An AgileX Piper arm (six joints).
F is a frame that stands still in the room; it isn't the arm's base.
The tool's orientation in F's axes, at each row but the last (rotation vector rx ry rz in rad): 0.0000, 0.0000, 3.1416; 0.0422, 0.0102, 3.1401; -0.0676, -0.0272, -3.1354; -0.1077, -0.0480, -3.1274
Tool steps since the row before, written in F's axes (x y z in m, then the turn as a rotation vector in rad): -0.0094, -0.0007, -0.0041, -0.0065, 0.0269, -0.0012; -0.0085, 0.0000, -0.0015, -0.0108, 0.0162, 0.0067; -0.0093, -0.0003, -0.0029, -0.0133, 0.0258, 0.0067; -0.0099, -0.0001, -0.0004, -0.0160, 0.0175, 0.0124
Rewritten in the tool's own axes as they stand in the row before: 0.0094, 0.0007, -0.0041, 0.0065, -0.0269, -0.0012; 0.0085, 0.0000, -0.0017, 0.0110, -0.0161, 0.0065; 0.0092, 0.0002, -0.0033, 0.0134, -0.0258, 0.0066; 0.0098, 0.0000, -0.0011, 0.0166, -0.0173, 0.0118
